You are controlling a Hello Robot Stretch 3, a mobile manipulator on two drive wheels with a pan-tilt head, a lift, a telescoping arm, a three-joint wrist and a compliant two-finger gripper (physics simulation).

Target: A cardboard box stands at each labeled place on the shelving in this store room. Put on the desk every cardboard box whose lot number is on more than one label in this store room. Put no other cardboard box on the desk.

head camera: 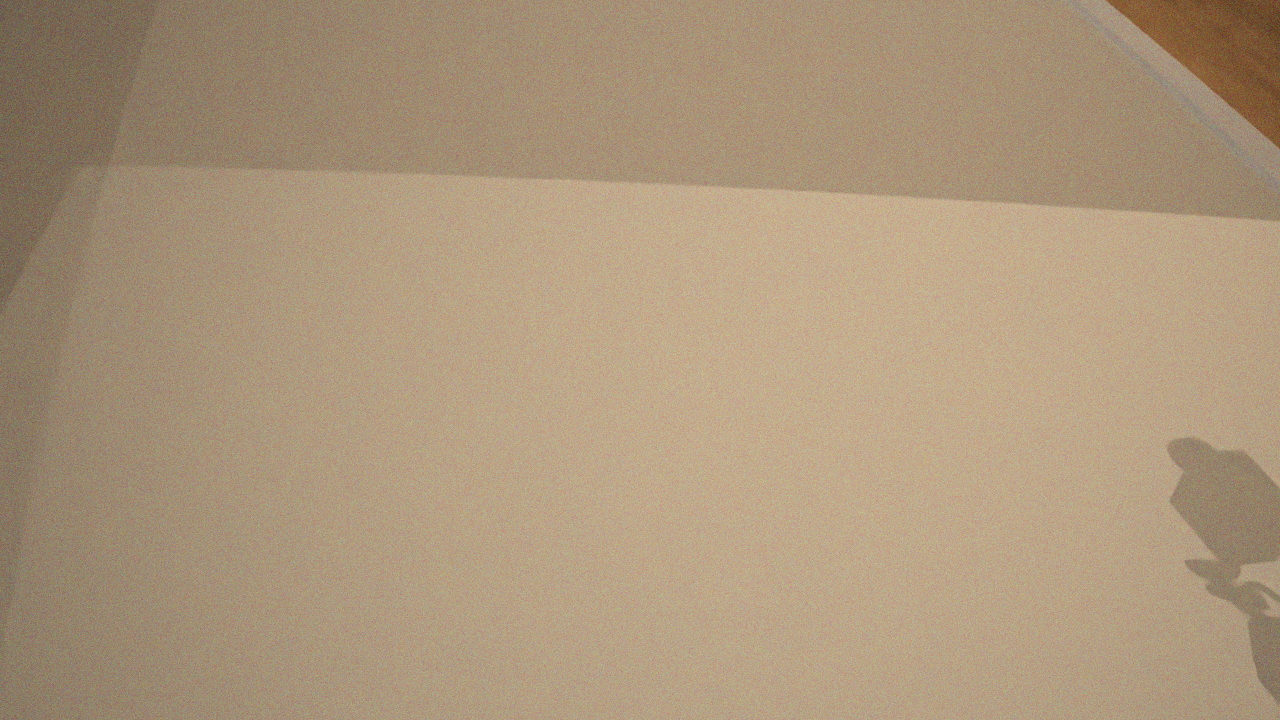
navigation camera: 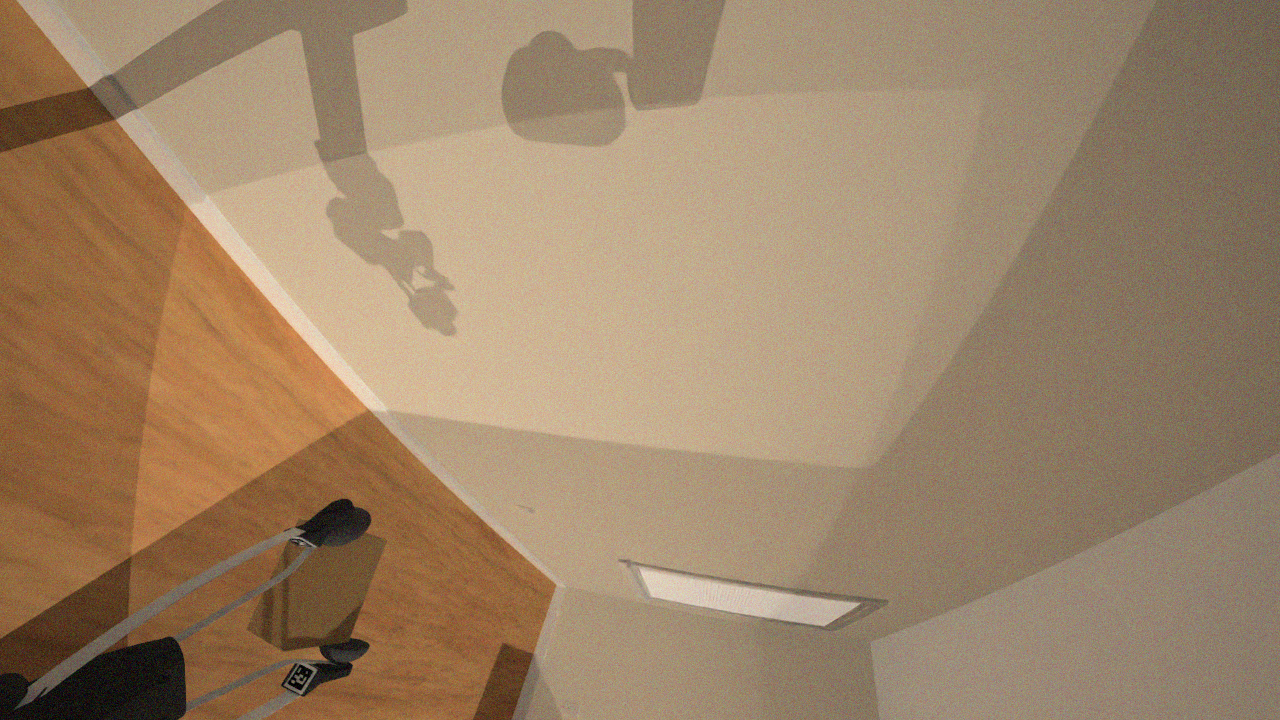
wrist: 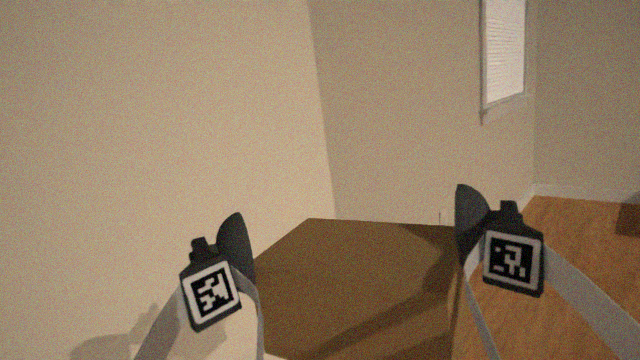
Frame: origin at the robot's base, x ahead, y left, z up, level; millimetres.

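Where they show: gripper, fingertip midpoint: (navigation camera: 363, 577) (wrist: 349, 225).
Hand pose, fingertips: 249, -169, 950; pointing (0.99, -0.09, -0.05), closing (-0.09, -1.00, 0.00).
After its pixels a point has its place, as x, y, z.
My gripper (navigation camera: 339, 587) (wrist: 349, 225) @(249, -169, 951) is shut on a brown cardboard box (navigation camera: 315, 598) @(208, -165, 948) (wrist: 345, 280) @(200, -160, 947). One dark fingertip presses each side of the box. In the navigation camera view it is held above the wood floor at the lower left. In the wrist view the box fills the space between the fingers, its near part cut off by the lower edge. No label or lot number can be read on it. The desk and the shelving do not show in these current views.
A pale wall (head camera: 626, 402) @(768, 15, 1140) (navigation camera: 671, 295) @(646, 145, 1148) (wrist: 150, 125) @(685, 103, 1008) stands close by, with shadows of the robot on it. A white baseboard (head camera: 1181, 82) @(1226, -499, 59) runs along the wood floor (navigation camera: 223, 358) @(536, -30, 0) (wrist: 575, 260) @(1605, -1483, 1). A window (navigation camera: 751, 598) @(2007, -1329, 1489) (wrist: 505, 55) @(2063, -1390, 1092) is farther along.
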